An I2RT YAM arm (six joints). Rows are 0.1 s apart.
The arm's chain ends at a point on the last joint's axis. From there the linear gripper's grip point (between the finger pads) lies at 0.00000 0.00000 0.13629 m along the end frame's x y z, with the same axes.
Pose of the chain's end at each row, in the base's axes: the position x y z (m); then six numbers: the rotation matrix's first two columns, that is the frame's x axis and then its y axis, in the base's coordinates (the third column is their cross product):
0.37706 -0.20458 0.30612 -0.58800 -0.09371 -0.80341 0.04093 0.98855 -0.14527
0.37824 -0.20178 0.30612 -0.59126 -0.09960 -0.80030 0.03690 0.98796 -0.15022
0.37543 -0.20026 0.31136 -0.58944 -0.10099 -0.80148 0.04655 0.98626 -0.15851
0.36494 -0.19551 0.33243 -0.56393 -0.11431 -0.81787 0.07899 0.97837 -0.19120
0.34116 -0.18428 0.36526 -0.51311 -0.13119 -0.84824 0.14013 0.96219 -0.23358
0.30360 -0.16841 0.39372 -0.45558 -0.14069 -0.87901 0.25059 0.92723 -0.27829
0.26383 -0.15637 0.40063 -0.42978 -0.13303 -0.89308 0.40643 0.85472 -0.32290
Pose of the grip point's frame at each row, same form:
0.48716 -0.22070 0.22742 -0.58800 -0.09371 -0.80341 0.04093 0.98855 -0.14527
0.48804 -0.21791 0.22701 -0.59126 -0.09960 -0.80030 0.03690 0.98796 -0.15022
0.48534 -0.21808 0.23277 -0.58944 -0.10099 -0.80148 0.04655 0.98626 -0.15851
0.47698 -0.21901 0.25847 -0.56393 -0.11431 -0.81787 0.07899 0.97837 -0.19120
0.45657 -0.21681 0.30048 -0.51311 -0.13119 -0.84824 0.14013 0.96219 -0.23358
0.42002 -0.21571 0.34095 -0.45558 -0.14069 -0.87901 0.25059 0.92723 -0.27829
0.37372 -0.22475 0.35793 -0.42978 -0.13303 -0.89308 0.40643 0.85472 -0.32290

